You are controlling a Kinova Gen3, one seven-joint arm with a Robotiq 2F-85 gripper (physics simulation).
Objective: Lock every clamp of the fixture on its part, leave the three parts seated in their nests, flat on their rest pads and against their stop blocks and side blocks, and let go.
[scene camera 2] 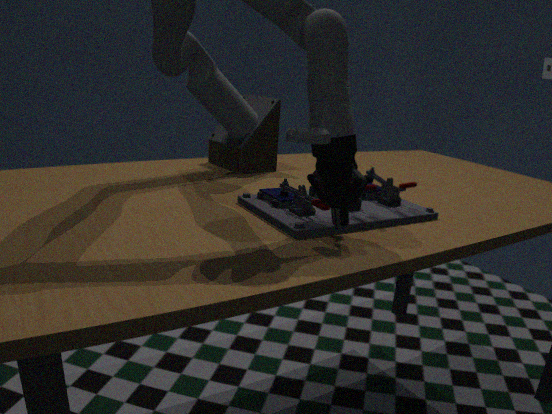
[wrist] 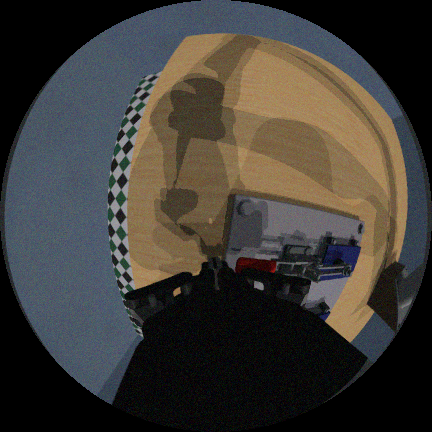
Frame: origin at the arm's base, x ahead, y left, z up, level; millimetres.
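Seen in the pictures: gripper, between the fingertips: (scene camera 2: 341,228) (wrist: 213,264); arm's base, origin of its link: (scene camera 2: 244,125).
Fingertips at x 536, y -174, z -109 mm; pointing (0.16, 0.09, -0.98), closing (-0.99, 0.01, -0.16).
Note:
Pixels of each thing's top centre, then the offset from my fingertips to it. "spot": a spot on its surface instead. Level surfaces: height alone.
- right clamp, a spot on its surface: (scene camera 2: 390,194) spot: 50 mm back, 203 mm left, 26 mm up
- second blue part, centre of its top: (wrist: 310,324) 152 mm back, 121 mm left, 27 mm up
- wooden table's, height of its surface: 14 mm down
The fixture's grey plate (scene camera 2: 370,217) (wrist: 305,217) lies on the table. At its left end in the scene view, a clamp (scene camera 2: 302,202) (wrist: 297,265) reaches over a blue part (scene camera 2: 272,193) (wrist: 346,254); its red handle (scene camera 2: 320,204) (wrist: 256,265) lies low. The right clamp (scene camera 2: 390,194) has a raised-looking bar and a red handle (scene camera 2: 408,185) pointing outward. The middle clamp is mostly hidden behind the gripper; a second blue part (wrist: 325,316) shows partly. My gripper (scene camera 2: 340,223) (wrist: 213,264) is shut and empty, low at the plate's front edge. Seating and locking cannot be judged.
The robot's base stands on a wedge-shaped mount (scene camera 2: 262,145) (wrist: 386,292) behind the plate. Bolt heads (scene camera 2: 300,226) (wrist: 245,207) stand at the plate's corners. The wooden table's (scene camera 2: 150,300) front edge runs before the fixture, and arm shadows fall over the wood.

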